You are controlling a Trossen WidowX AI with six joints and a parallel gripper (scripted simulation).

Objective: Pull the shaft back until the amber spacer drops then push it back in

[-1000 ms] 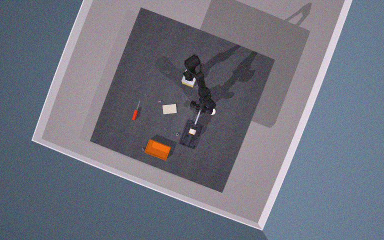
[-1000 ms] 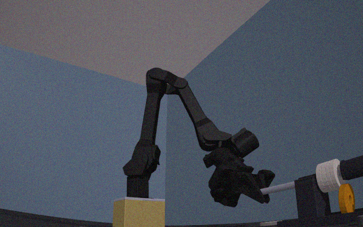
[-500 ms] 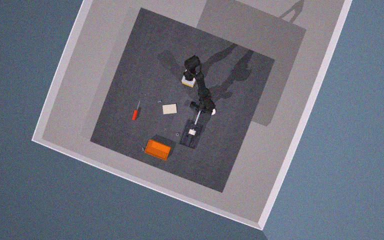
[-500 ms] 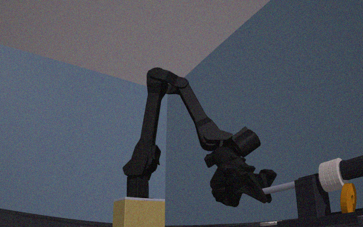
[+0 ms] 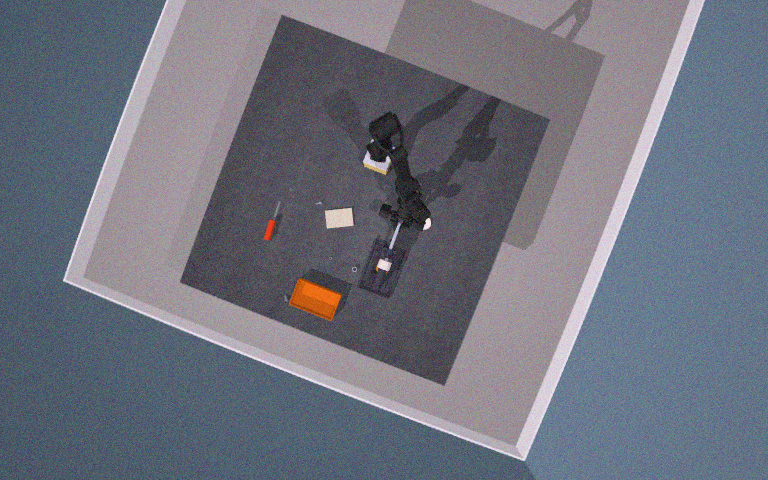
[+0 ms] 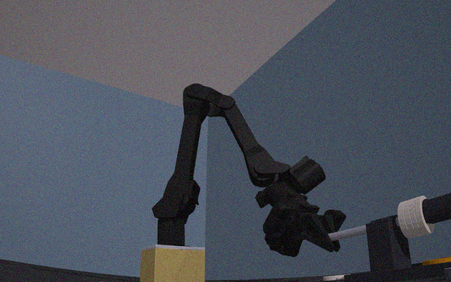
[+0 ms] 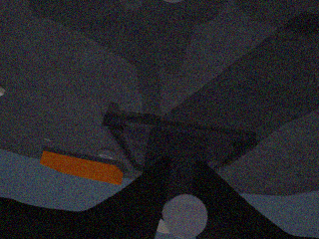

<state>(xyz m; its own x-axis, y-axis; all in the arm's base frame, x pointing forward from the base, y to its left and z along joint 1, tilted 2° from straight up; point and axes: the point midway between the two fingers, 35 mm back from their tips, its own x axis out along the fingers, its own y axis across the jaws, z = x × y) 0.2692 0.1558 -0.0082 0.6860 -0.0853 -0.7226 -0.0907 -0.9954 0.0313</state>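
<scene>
Right now my gripper tip is 70 mm short of the pale grey shaft, 10 mm to the left of it and 20 mm below it. Also, from my gripper tip: dark support block (190 mm ahead, 20 mm to the right, 10 mm below); white ring (70 mm behind, 110 mm to the left, 50 mm below); amber spacer (180 mm ahead, 20 mm to the right, 40 mm below).
</scene>
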